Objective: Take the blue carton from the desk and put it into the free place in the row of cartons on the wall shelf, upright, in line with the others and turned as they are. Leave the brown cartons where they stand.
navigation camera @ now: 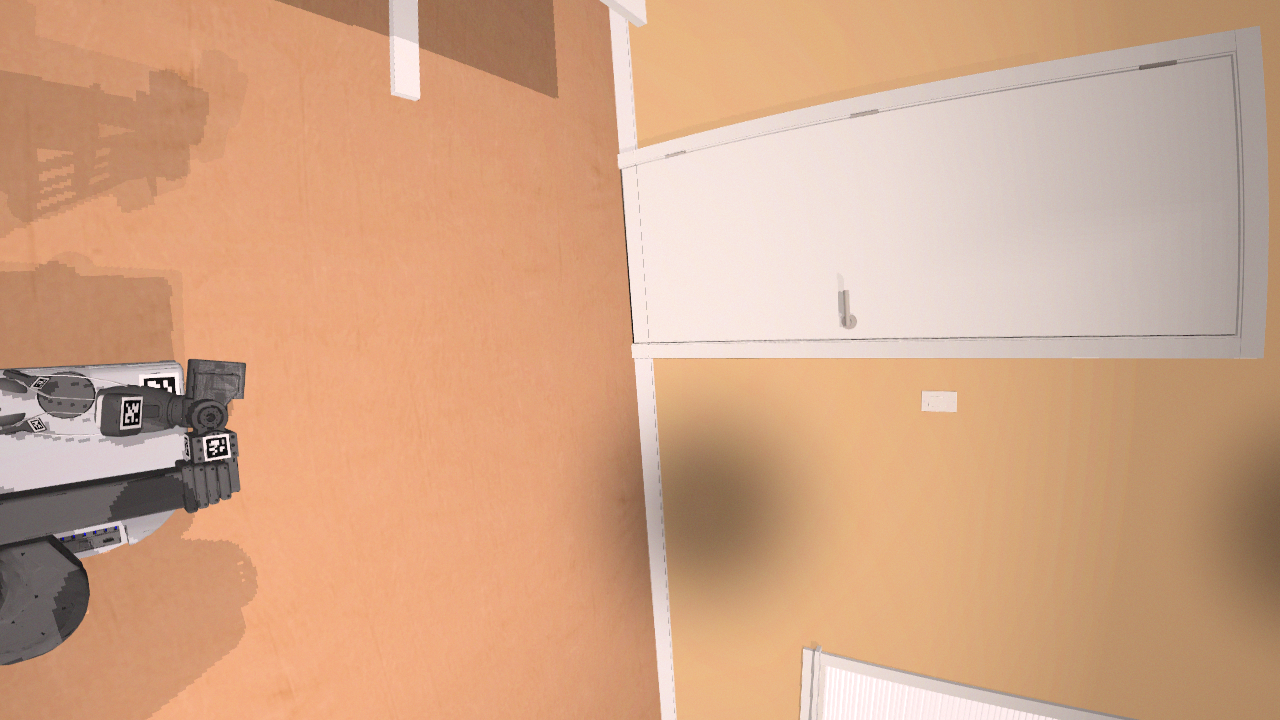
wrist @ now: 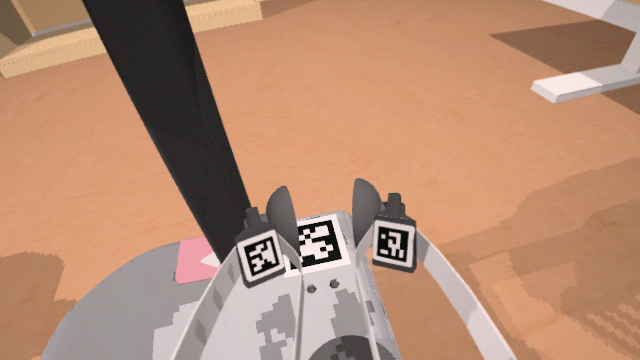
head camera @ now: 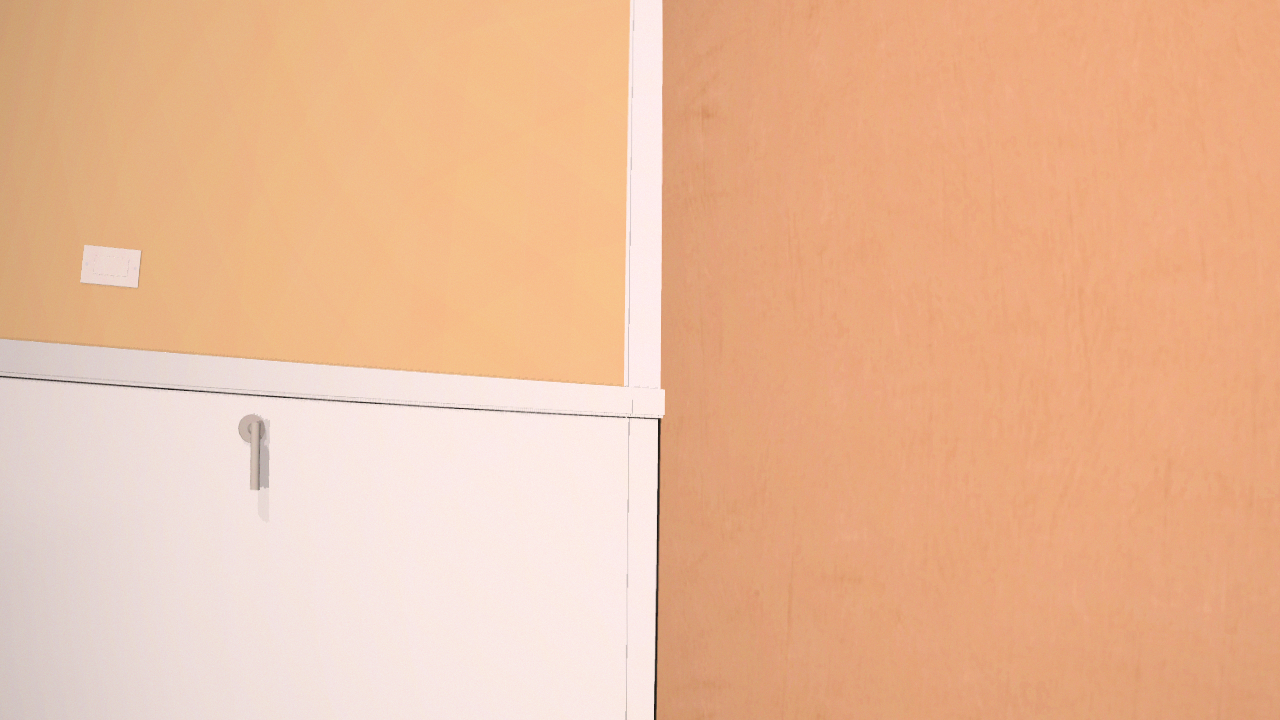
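Pixels of known places: robot's base, link origin: [navigation camera: 67, 392].
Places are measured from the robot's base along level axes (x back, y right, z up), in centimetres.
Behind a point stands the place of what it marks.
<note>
The blue carton, the brown cartons and the wall shelf do not show in any current view. A white foot of the desk [navigation camera: 404, 71] @(x -82.3, y 69.3, z 2.6 cm) [wrist: 567, 87] shows at the top of the navigation view and at the upper right of the wrist view. My gripper [wrist: 323, 206] @(x -0.8, y -8.1, z 26.5 cm) [navigation camera: 16, 402] @(x -0.8, y -8.1, z 26.5 cm) is open and empty, with a gap between its two rubber fingertips. It is folded back above my own base.
A white door [head camera: 313, 555] @(x -33.7, y 177.8, z 79.9 cm) [navigation camera: 1029, 205] @(x -44.6, y 176.9, z 150.3 cm) with a lever handle and a light switch [head camera: 110, 265] @(x 16.9, y 183.3, z 122.2 cm) [navigation camera: 938, 401] @(x 16.7, y 183.2, z 121.9 cm) are on the tan wall. A white ribbed panel [navigation camera: 930, 694] @(x 133.7, y 193.2, z 127.4 cm) is at the lower right of the navigation view. Low light-wood furniture [wrist: 227, 17] stands behind my dark mast [wrist: 160, 110].
</note>
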